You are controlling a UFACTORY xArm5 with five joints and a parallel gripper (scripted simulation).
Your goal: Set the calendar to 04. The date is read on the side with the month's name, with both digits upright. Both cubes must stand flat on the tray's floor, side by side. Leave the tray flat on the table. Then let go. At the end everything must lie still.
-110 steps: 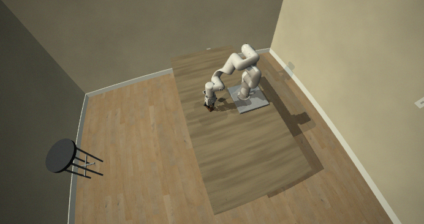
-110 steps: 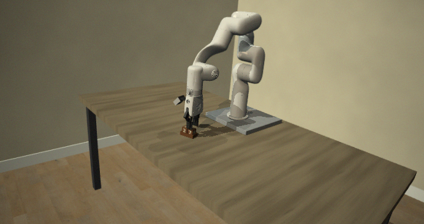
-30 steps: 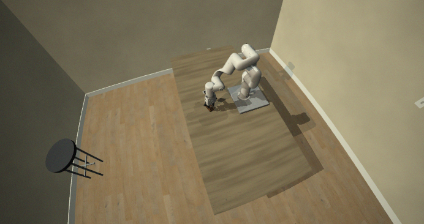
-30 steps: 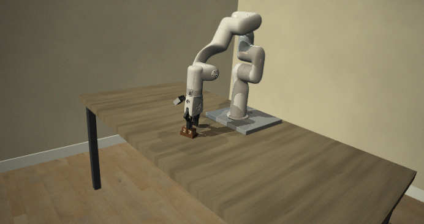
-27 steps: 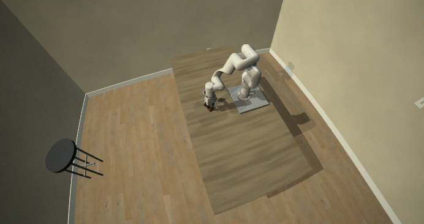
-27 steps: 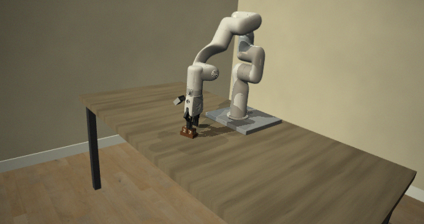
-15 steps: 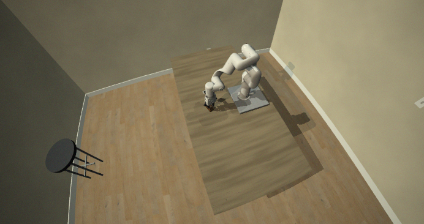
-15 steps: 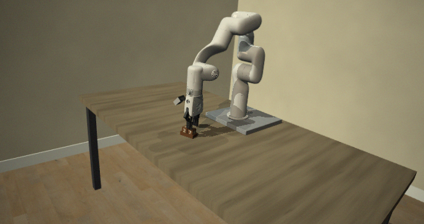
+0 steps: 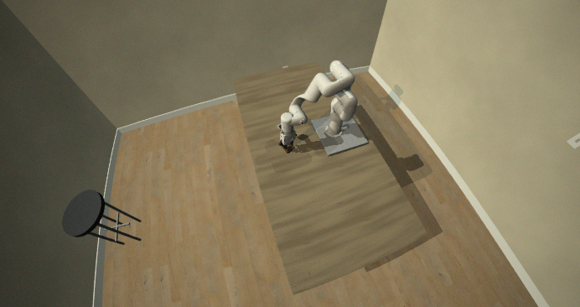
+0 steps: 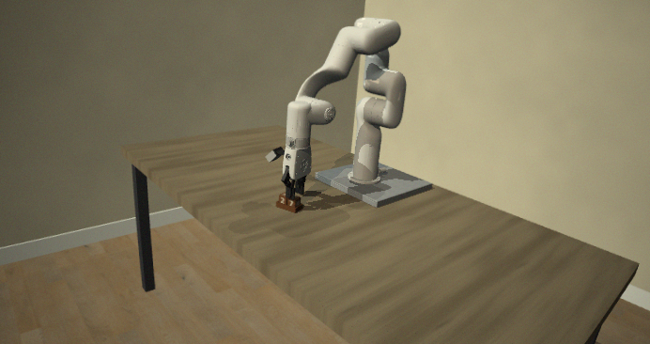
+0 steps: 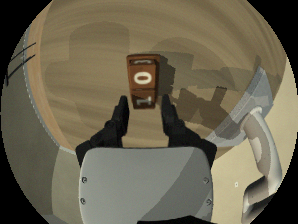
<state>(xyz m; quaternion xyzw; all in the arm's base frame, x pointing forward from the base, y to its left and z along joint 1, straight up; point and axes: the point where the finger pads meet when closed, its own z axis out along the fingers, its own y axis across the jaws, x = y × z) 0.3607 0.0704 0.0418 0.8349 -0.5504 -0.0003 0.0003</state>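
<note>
Right now my hand is 10 mm short of the brown tray, 20 mm to the left of it and 60 mm above it.
</note>
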